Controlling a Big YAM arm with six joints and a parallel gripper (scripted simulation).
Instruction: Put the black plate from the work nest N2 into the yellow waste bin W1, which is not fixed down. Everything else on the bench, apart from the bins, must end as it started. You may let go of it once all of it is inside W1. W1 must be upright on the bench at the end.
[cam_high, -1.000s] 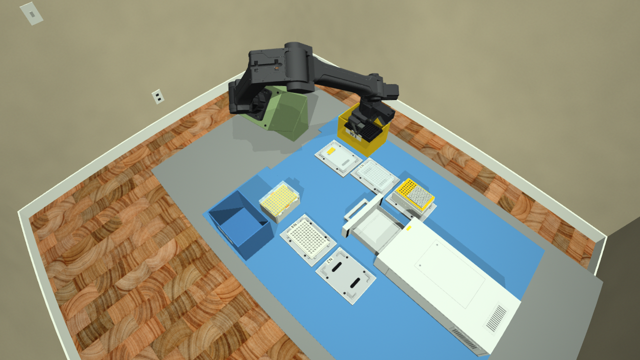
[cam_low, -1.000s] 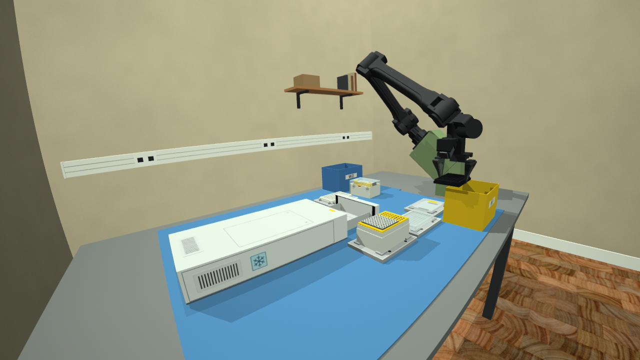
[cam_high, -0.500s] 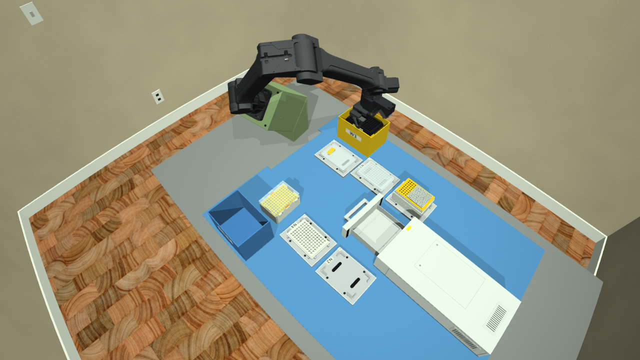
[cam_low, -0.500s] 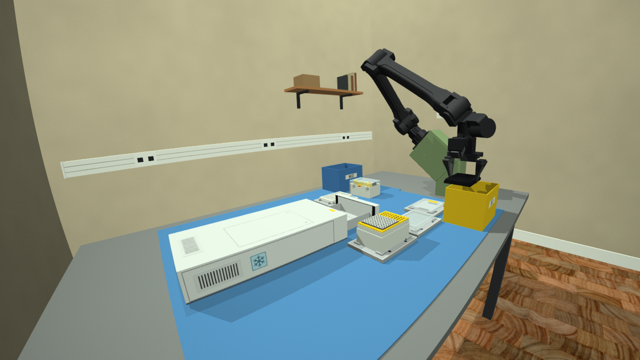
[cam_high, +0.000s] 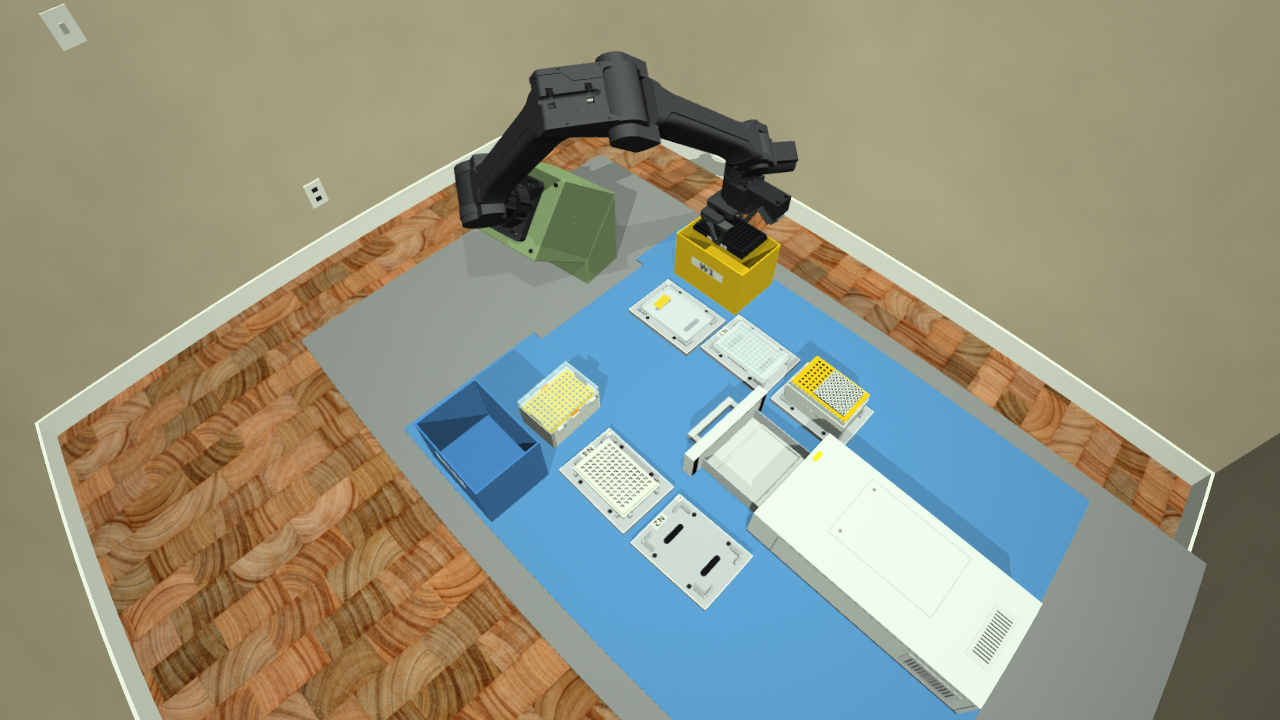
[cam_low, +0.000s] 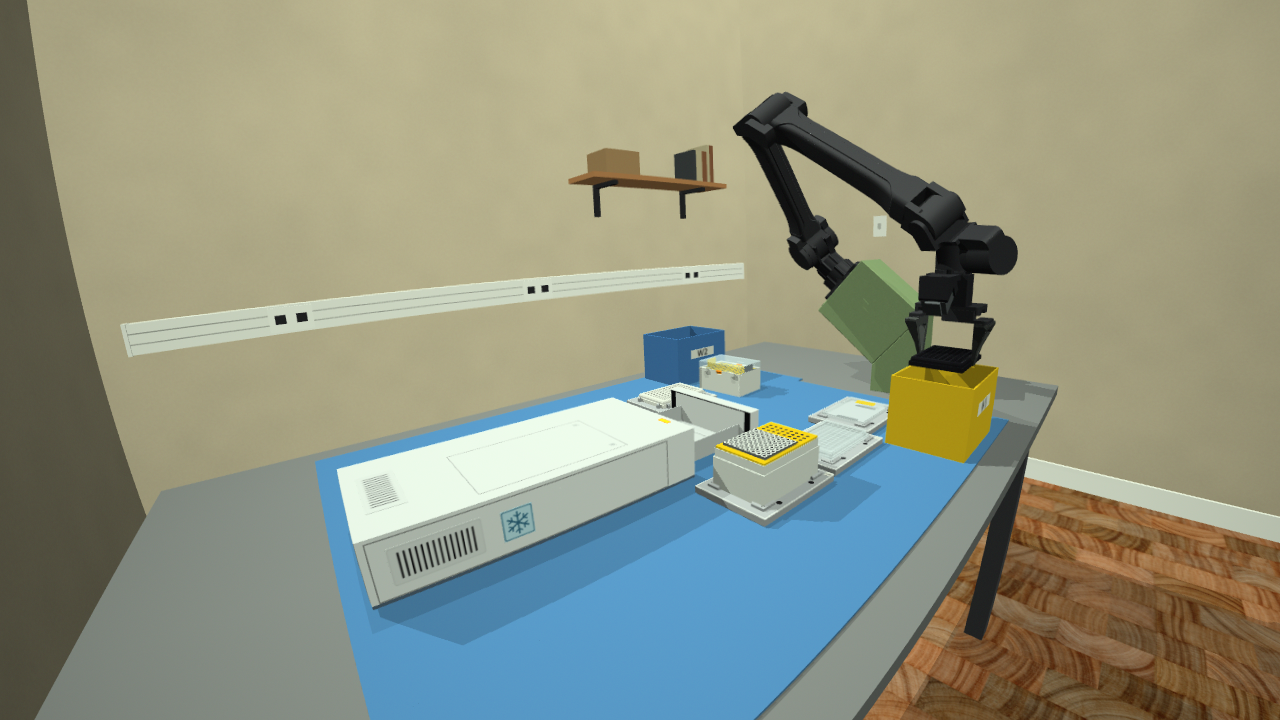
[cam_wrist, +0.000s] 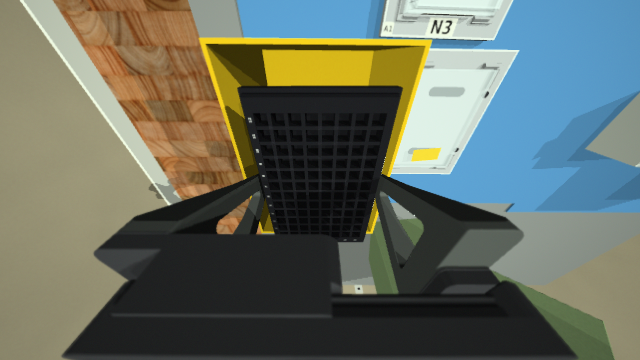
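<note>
Now: hand right at the black plate. The rest, counted from my hand: yellow waste bin W1: 11 cm below; drawer: 36 cm to the right, 32 cm ahead, 11 cm below; yellow-topped tip box: 32 cm ahead, 18 cm to the right, 9 cm below.
</note>
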